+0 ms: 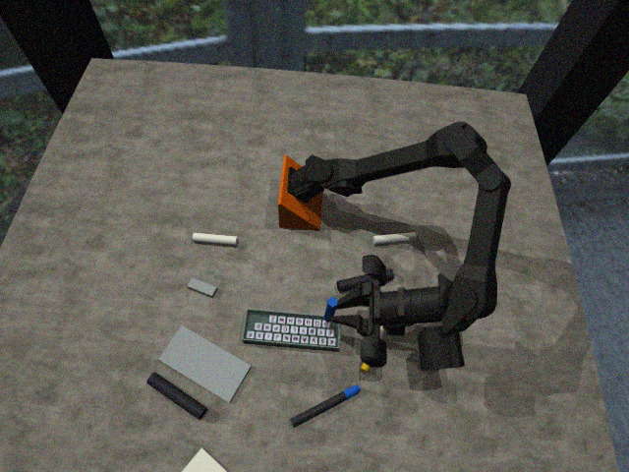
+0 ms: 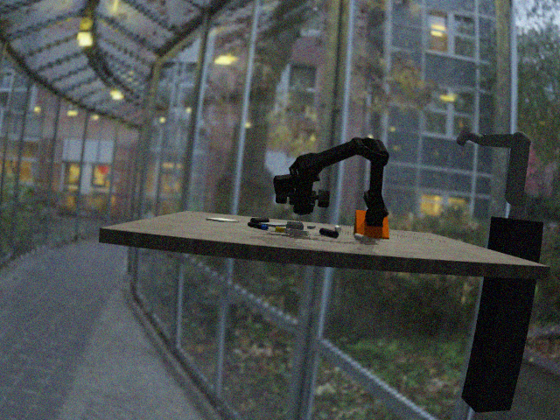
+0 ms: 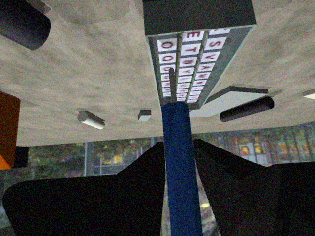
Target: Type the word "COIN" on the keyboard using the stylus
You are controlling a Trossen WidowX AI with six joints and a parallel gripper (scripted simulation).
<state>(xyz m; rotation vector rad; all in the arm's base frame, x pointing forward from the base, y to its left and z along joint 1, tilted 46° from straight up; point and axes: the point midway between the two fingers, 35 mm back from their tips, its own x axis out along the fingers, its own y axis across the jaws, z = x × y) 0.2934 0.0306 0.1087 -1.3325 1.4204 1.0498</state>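
The yellow-tipped marker is 100 mm to the left of my gripper tip, 80 mm below it and 40 mm ahead of it. From my gripper tip the other things lie so: stylus tip: 50 mm below; blue-capped pen: 140 mm ahead, 80 mm below, 30 mm to the left; blue stylus: 10 mm below.
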